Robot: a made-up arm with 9 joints. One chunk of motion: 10 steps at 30 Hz.
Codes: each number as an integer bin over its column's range. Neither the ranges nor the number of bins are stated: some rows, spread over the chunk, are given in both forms.
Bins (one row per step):
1: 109 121 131 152 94 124 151 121 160
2: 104 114 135 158 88 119 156 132 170
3: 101 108 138 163 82 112 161 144 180
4: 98 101 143 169 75 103 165 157 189
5: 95 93 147 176 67 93 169 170 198
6: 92 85 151 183 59 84 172 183 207
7: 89 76 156 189 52 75 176 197 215
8: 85 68 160 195 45 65 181 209 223
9: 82 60 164 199 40 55 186 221 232
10: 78 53 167 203 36 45 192 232 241
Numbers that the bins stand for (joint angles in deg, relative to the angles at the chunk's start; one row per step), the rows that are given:
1: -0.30 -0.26 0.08 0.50 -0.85 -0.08 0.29 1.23 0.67
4: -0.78 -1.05 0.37 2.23 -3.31 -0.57 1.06 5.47 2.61
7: -1.17 -2.03 0.68 4.27 -6.29 -1.24 1.66 10.18 4.35
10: -1.64 -2.94 0.94 5.70 -8.37 -1.95 2.54 14.30 6.08
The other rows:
2: -0.52 -0.54 0.18 1.11 -1.63 -0.20 0.56 2.53 1.34
3: -0.65 -0.77 0.25 1.62 -2.41 -0.36 0.84 3.94 2.01
5: -0.91 -1.36 0.46 2.95 -4.35 -0.81 1.28 7.00 3.21
6: -1.04 -1.68 0.56 3.66 -5.39 -1.02 1.44 8.53 3.81
8: -1.34 -2.35 0.77 4.89 -7.20 -1.47 1.94 11.59 4.88
9: -1.47 -2.67 0.87 5.29 -7.85 -1.71 2.21 13.01 5.48

